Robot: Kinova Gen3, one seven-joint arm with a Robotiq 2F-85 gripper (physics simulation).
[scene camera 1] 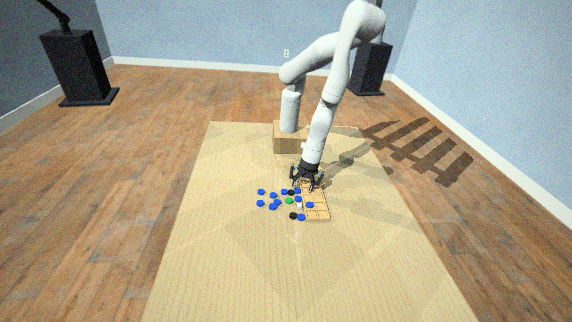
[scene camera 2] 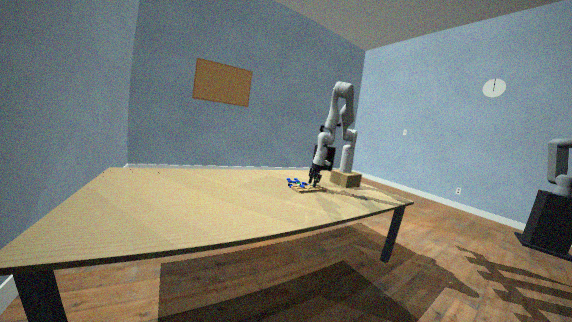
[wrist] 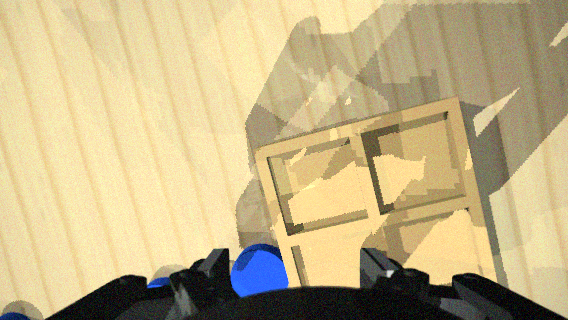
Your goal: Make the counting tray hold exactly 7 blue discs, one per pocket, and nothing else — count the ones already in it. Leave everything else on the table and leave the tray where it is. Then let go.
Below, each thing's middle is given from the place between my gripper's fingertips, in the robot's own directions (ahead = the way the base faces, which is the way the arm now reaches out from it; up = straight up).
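Wooden counting tray [scene camera 1: 319, 212]: my gripper is 3 cm to the right of it and 6 cm short of it.
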